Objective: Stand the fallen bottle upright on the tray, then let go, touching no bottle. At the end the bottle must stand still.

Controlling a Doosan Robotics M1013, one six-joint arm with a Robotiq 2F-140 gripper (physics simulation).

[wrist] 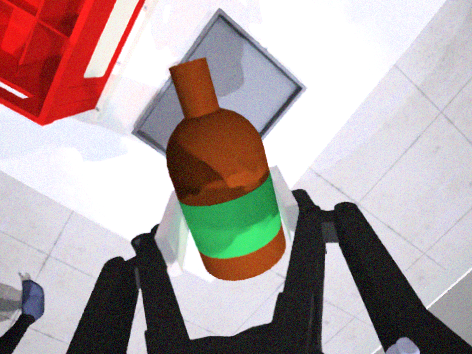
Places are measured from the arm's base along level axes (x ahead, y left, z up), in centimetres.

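Pixels of known places: gripper, fingertip midpoint: (228,193).
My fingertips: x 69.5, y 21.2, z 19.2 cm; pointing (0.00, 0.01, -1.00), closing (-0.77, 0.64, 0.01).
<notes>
Behind a point stands the place of what it marks.
A brown bottle (215,150) {z 23.7, x 65.9, y 17.5 cm} with a green band is held in my gripper (228,193) {z 19.2, x 69.5, y 21.2 cm}, its neck pointing to the upper left of the view and its base toward the gripper's palm. The two pale finger pads press on either side of the green band, so the gripper is shut on the bottle. The grey square tray (270,80) {z -10.1, x 57.9, y 23.2 cm} with a dark rim lies well below, behind the bottle's neck and shoulder. The bottle is off the tray. The tray's near corner is hidden behind the bottle.
A red divided crate (75,95) {z 1.1, x 75.8, y 1.0 cm} with a pale label stands at the upper left, close to the tray. The white table top (345,55) {z -10.7, x 46.5, y 31.4 cm} carries both. Tiled floor (400,150) shows at the right and below. A blue and grey object (32,297) shows at the lower left edge.
</notes>
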